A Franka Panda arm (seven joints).
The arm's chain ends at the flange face. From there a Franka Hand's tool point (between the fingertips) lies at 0.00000 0.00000 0.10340 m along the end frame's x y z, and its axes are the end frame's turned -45 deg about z.
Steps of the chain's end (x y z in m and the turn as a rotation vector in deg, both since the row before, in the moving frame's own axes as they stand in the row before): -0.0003 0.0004 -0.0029 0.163 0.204 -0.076; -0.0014 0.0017 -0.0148 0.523 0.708 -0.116; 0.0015 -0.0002 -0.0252 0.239 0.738 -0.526; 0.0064 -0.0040 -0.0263 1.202 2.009 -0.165; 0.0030 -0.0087 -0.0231 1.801 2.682 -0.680; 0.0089 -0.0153 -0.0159 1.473 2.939 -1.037; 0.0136 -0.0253 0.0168 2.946 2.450 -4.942; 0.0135 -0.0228 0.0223 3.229 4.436 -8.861
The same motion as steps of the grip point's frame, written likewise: 0.0000 0.0001 -0.0029 -0.029 0.260 -0.076; -0.0006 0.0004 -0.0148 -0.131 0.870 -0.116; 0.0025 0.0016 -0.0252 -0.353 0.691 -0.526; 0.0115 0.0027 -0.0264 -0.571 2.271 -0.165; 0.0140 -0.0029 -0.0233 -0.623 3.170 -0.680; 0.0228 -0.0027 -0.0161 -1.037 3.120 -1.037; 0.0344 -0.0092 0.0166 0.351 3.816 -4.942; 0.0355 -0.0058 0.0218 -0.853 5.420 -8.861
